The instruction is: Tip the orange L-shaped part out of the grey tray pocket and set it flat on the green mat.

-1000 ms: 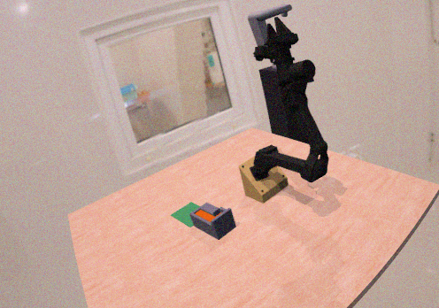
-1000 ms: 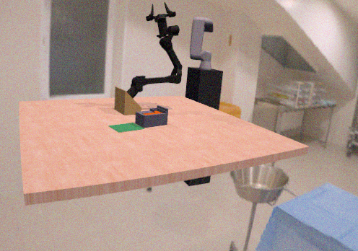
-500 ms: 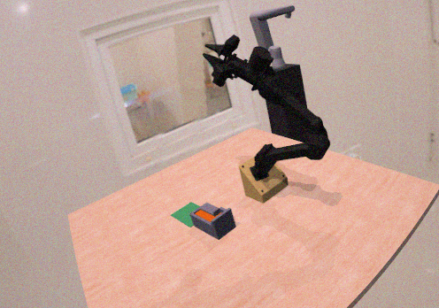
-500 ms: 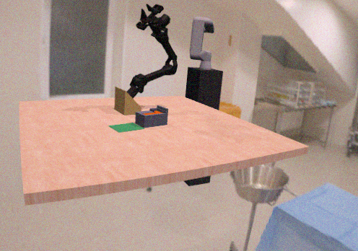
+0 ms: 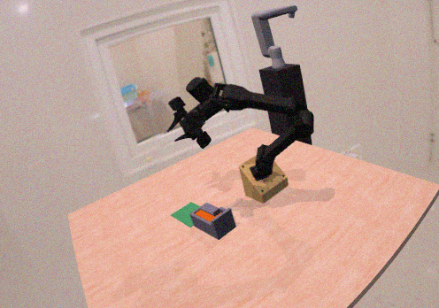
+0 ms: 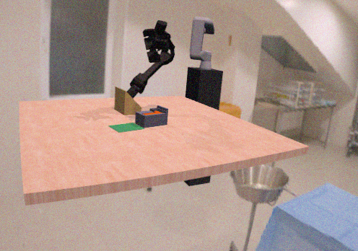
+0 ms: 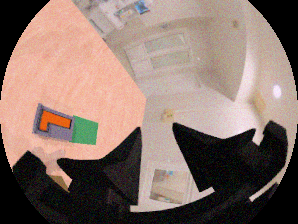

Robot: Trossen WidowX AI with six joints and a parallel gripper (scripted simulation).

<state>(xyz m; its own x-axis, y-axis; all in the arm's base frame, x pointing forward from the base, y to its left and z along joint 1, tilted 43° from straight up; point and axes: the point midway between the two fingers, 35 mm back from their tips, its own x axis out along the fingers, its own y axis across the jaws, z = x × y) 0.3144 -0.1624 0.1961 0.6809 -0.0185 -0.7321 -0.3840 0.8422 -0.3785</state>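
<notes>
Now: the orange L-shaped part 33 cm below my gripper tip, 7 cm to the left of it and 4 cm behind it. Round my gripper tip: green mat (40 cm below, 9 cm to the right).
</notes>
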